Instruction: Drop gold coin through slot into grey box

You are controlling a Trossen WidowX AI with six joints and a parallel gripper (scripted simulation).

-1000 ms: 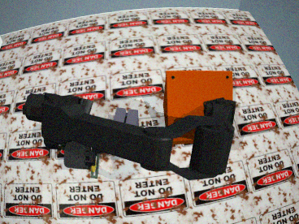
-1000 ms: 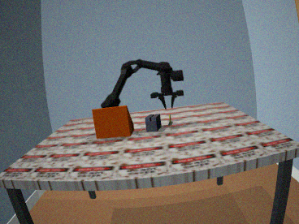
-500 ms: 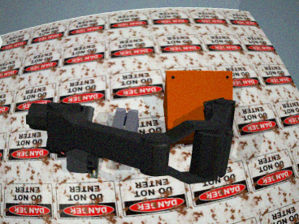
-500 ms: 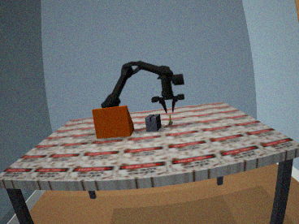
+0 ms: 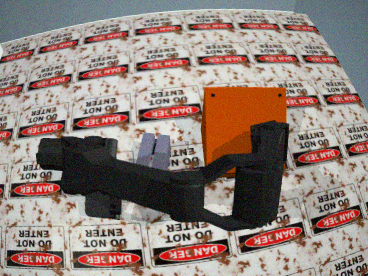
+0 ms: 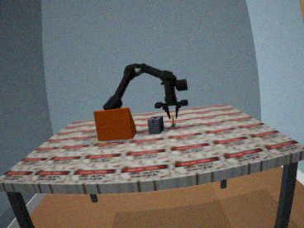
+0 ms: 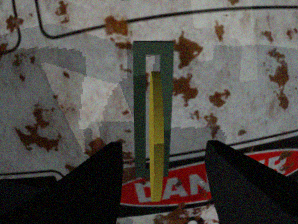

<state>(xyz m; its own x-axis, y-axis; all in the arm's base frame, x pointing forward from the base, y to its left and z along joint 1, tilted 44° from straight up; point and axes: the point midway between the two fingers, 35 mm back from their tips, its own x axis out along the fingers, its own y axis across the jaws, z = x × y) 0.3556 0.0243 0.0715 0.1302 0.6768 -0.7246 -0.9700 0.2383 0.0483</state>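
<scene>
The gold coin is 10 mm below my gripper tip.
</scene>
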